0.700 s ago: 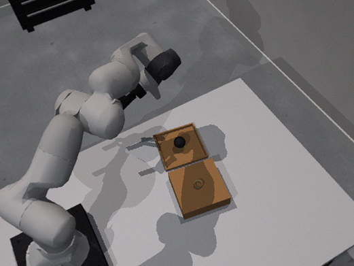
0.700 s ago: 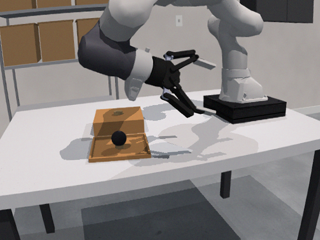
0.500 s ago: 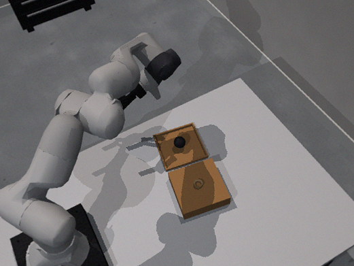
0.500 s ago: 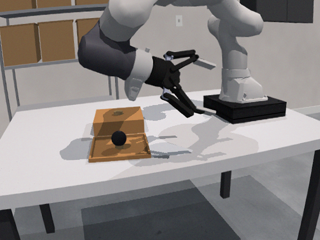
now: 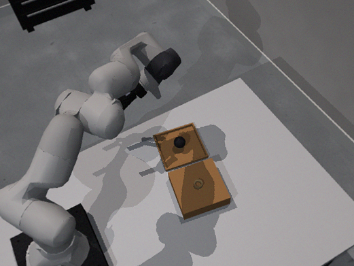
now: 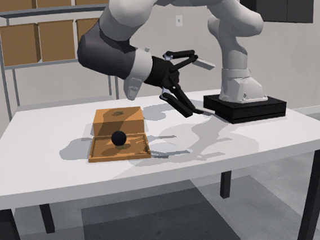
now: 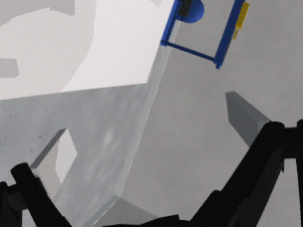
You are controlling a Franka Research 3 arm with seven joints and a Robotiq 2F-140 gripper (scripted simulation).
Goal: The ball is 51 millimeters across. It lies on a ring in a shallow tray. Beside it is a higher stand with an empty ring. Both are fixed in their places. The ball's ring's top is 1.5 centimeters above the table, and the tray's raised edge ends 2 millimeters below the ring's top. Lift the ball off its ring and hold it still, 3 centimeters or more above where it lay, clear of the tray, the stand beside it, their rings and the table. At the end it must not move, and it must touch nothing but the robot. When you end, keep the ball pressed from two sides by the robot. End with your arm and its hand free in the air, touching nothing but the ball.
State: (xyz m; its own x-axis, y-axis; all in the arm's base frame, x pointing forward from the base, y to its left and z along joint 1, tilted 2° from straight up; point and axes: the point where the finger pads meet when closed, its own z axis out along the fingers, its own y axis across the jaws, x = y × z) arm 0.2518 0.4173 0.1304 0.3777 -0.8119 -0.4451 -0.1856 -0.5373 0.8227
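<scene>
My gripper is now 27 cm short of the black ball, 17 cm above it and 11 cm to the left of it. Round my hand: orange stand: 33 cm to the right, 27 cm ahead, 16 cm below.
</scene>
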